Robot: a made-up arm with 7 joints.
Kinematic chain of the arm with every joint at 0, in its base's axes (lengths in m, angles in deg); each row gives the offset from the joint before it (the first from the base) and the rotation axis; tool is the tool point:
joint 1: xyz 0 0 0.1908 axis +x
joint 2: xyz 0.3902 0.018 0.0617 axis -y
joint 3: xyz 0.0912 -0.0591 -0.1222 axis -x
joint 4: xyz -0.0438 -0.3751 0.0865 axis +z
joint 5: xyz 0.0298 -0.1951 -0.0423 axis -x
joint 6: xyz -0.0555 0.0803 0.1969 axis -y
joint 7: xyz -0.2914 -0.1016 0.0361 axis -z
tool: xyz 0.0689 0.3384 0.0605
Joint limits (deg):
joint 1: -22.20..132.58
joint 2: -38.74..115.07
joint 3: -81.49..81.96
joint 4: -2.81..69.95
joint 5: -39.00..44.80
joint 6: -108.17..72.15
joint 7: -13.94..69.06
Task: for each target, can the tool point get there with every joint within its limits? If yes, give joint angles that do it. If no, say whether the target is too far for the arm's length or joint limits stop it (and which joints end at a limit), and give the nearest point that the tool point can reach.
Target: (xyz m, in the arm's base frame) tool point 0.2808 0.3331 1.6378
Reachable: no: joint limits stop it (at a limit: joint 1, joint 5, joint 7) | nearest point 0.3286 0.1748 1.0404 | short by 0.620 m
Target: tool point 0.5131 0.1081 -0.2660
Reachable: yes | joints 110.05 93.33 -47.17 61.63 7.19 -75.28 25.62
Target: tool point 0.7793 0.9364 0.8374
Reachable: no: joint limits stop it (at a limit: joint 1, joint 5, joint 7) | nearest point 0.6572 0.6597 0.6485 | short by 0.357 m
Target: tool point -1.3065 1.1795 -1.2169
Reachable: no: too far | nearest point -0.1202 0.5340 -0.4465 | short by 1.555 m
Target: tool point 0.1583 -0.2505 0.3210
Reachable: yes | joints 72.98 21.42 39.67 43.16 19.45 -72.62 -4.22
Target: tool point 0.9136 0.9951 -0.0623
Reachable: no: joint limits stop it (at a limit: joint 1, joint 3, joint 5, joint 7) | nearest point 0.8440 0.8620 -0.0399 | short by 0.152 m
